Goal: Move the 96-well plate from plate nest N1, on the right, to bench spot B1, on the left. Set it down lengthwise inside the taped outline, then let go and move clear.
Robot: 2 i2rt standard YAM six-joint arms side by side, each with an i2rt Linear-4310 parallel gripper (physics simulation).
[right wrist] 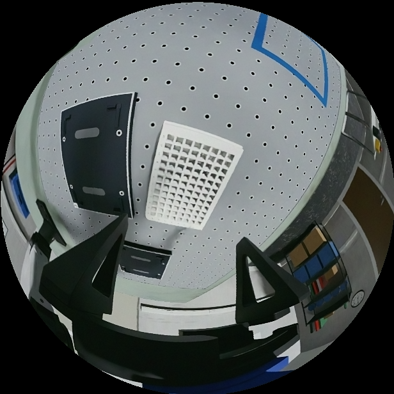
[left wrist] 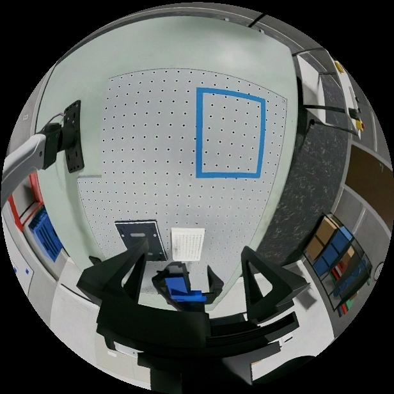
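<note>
The white 96-well plate lies on the perforated board, beside a dark nest plate and apart from it. The blue taped outline is on the board, with bare board inside it in the left wrist view. My left gripper is open and empty, high above the board. My right gripper is open and empty; its fingers are above the board near the white plate, not around it. It also shows in the left wrist view.
A second dark nest plate lies on the board beyond the white plate in the right wrist view. A grey and black arm on a black base plate stands at the left of the left wrist view. Shelves with bins stand off the table.
</note>
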